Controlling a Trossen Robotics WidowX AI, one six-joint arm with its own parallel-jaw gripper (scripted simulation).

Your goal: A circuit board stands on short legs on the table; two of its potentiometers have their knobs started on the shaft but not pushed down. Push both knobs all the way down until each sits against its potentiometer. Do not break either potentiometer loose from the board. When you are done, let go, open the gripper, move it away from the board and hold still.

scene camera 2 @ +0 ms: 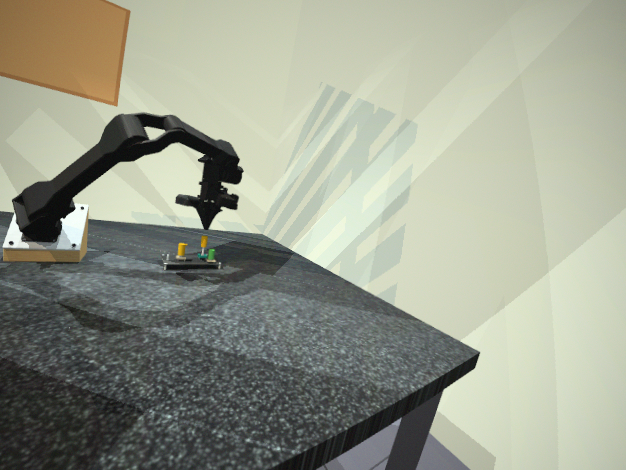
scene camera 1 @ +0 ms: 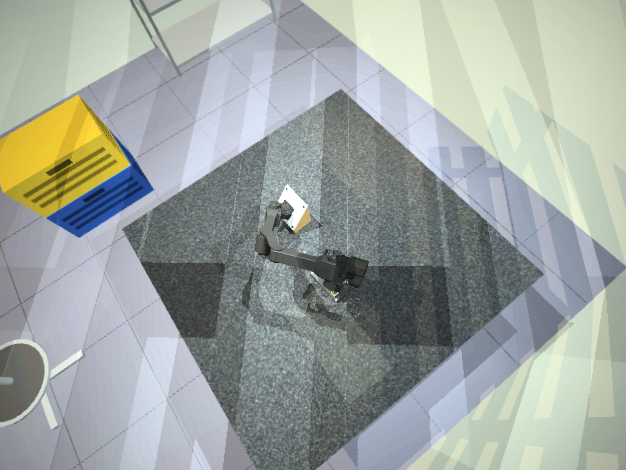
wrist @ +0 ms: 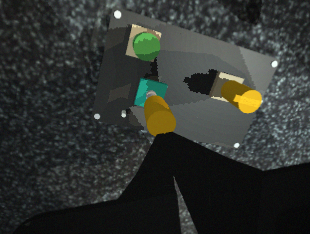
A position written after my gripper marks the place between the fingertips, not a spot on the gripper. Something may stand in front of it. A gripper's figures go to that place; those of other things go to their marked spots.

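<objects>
My gripper (wrist: pixel 165 141) is 0.11 m from the lens. I see a yellow knob (wrist: pixel 159 119) that is 0.13 m from the lens, and a yellow knob (wrist: pixel 248 100) is there as well, 0.17 m from the lens.
</objects>
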